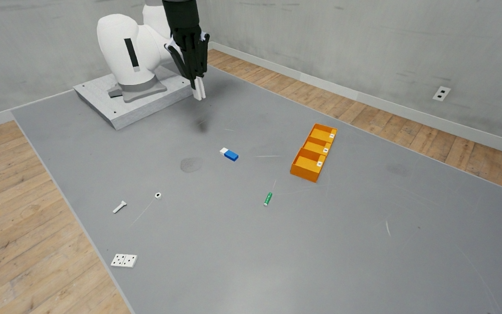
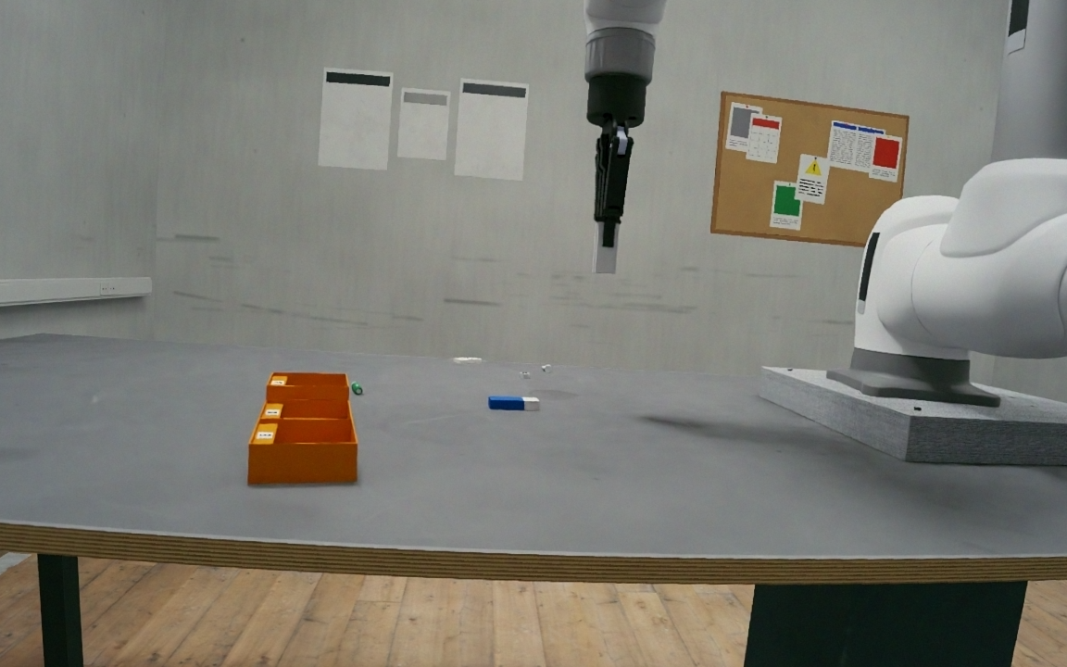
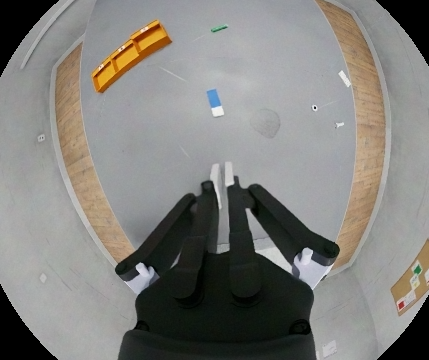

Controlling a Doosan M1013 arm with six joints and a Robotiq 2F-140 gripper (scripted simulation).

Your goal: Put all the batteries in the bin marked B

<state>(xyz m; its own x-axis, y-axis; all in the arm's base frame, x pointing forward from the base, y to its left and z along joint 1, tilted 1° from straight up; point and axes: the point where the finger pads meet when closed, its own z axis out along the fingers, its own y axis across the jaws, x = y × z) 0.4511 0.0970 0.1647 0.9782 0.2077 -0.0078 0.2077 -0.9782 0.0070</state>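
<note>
My gripper is now 270 mm short of the orange bin row, 270 mm to the right of it and 200 mm above it. From my hand the other things lie so: green battery: 330 mm ahead, 20 mm to the left, 210 mm below; white eraser: 100 mm ahead, 20 mm to the left, 210 mm below; nut: 130 mm ahead, 230 mm to the right, 220 mm below.
</note>
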